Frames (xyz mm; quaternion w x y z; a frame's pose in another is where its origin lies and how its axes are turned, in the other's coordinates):
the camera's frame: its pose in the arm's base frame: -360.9 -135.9 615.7 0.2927 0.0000 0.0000 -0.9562
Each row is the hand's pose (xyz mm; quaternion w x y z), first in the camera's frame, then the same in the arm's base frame.
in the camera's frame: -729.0 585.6 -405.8 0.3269 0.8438 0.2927 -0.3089
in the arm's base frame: 571.0 -213.1 209.9 0.1997 -0.5269 0.7212 0.4030
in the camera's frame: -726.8 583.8 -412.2 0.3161 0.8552 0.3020 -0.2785
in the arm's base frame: 568.2 -212.8 203.5 0.1738 -0.5391 0.7293 0.3838
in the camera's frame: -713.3 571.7 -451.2 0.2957 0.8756 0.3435 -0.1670
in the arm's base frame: 550.2 -210.4 164.5 0.0731 -0.5847 0.7367 0.3316
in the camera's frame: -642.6 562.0 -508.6 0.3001 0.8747 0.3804 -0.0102
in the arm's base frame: 486.2 -241.9 107.1 0.0781 0.6198 -0.7251 -0.2899
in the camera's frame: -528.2 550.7 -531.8 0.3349 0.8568 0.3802 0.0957
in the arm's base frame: 385.1 -296.6 83.9 0.1895 0.6143 -0.7080 -0.2922
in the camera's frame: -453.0 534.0 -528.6 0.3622 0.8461 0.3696 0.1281
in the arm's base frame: 313.4 -324.8 87.1 0.2285 0.6010 -0.7008 -0.3088
